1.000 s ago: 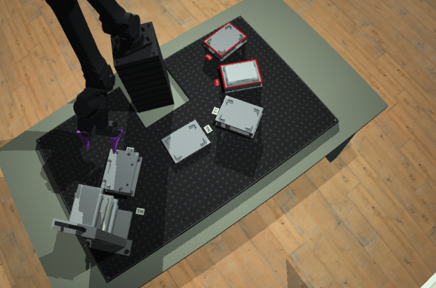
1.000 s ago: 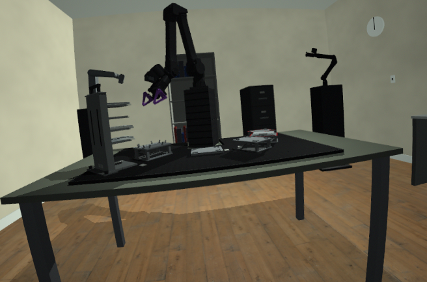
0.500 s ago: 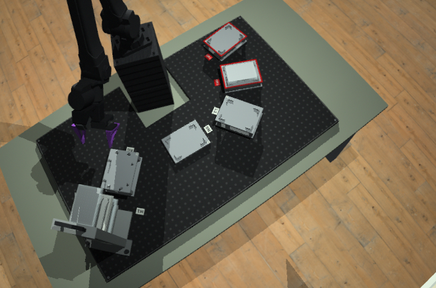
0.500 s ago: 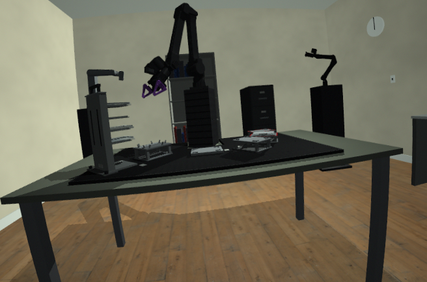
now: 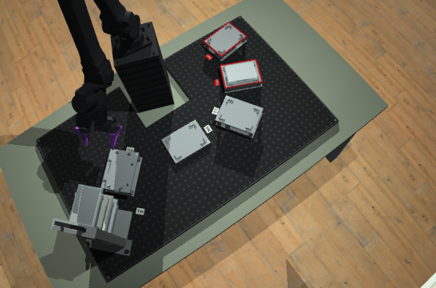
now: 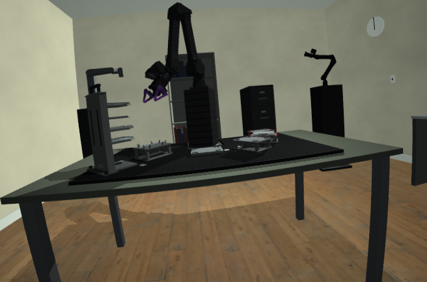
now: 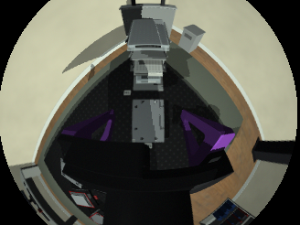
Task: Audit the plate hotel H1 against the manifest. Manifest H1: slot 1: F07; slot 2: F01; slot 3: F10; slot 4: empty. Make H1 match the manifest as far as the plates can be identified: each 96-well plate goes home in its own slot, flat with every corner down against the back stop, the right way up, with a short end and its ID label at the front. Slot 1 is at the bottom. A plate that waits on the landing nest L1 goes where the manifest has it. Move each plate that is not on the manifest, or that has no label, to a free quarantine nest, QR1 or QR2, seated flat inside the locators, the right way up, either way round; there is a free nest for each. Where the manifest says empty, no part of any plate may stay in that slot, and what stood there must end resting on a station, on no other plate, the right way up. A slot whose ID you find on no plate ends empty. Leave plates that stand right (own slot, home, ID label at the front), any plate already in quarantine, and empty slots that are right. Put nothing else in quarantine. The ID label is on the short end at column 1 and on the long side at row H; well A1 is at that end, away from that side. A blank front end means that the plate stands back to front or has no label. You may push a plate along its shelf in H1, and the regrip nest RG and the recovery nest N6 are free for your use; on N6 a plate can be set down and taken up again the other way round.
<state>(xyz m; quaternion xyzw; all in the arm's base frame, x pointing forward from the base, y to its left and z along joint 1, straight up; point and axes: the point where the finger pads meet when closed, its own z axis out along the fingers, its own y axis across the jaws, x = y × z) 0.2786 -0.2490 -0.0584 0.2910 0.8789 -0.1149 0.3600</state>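
The grey 96-well plate is 160 mm ahead of my hand, 120 mm to the right of it and 10 mm below it. From my hand the other things lie so: plate hotel H1: 230 mm ahead, 170 mm to the right, 130 mm below; recovery nest N6: 290 mm below, 270 mm to the left, 10 mm ahead; regrip nest RG: 240 mm below, 10 mm to the right, 10 mm ahead.
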